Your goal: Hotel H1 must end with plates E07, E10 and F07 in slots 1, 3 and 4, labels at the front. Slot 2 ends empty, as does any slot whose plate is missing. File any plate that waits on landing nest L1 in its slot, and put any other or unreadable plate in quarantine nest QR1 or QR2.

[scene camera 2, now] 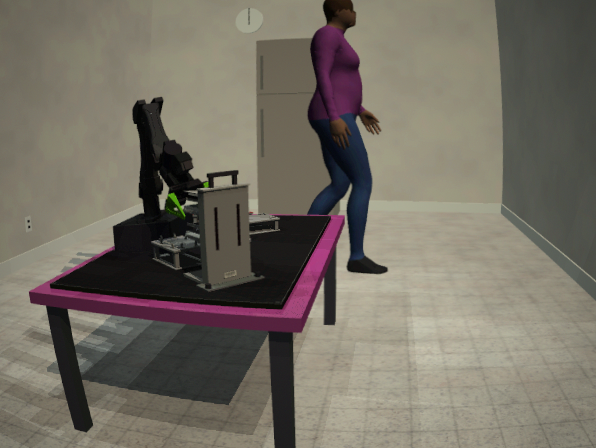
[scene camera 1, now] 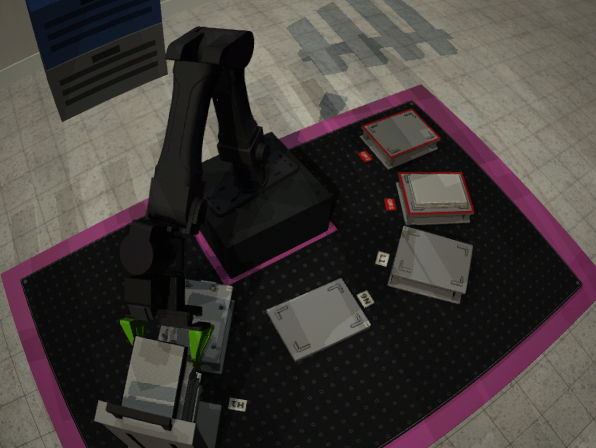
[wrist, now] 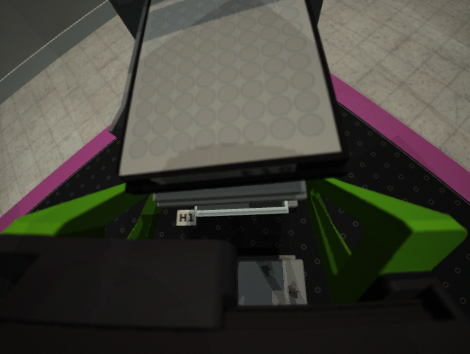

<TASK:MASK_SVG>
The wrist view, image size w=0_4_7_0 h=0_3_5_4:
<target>pale plate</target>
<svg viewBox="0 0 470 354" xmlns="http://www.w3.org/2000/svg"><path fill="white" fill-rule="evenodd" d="M289 213L288 201L195 206L194 208L196 210L196 217Z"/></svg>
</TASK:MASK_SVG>
